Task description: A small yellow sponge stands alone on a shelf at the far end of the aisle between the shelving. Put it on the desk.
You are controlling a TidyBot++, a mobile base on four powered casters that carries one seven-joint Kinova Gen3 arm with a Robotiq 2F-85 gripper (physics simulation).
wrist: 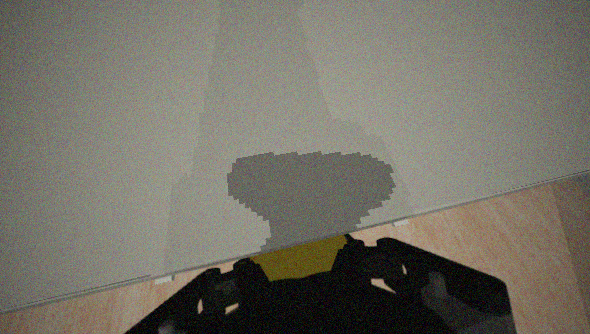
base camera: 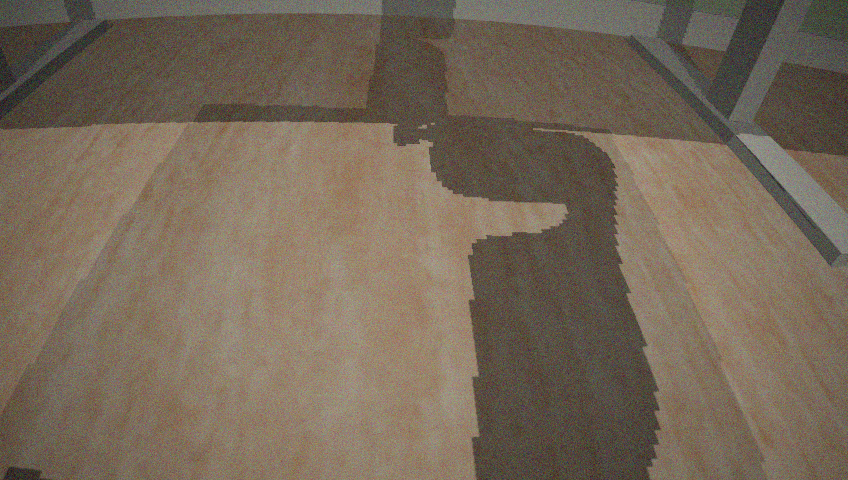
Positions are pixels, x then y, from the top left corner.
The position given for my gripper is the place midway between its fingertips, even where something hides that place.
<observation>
my gripper: wrist 299, 246; not seen in the base camera view (out of frame)
small yellow sponge: wrist 300, 261; not seen in the base camera view (out of frame)
</observation>
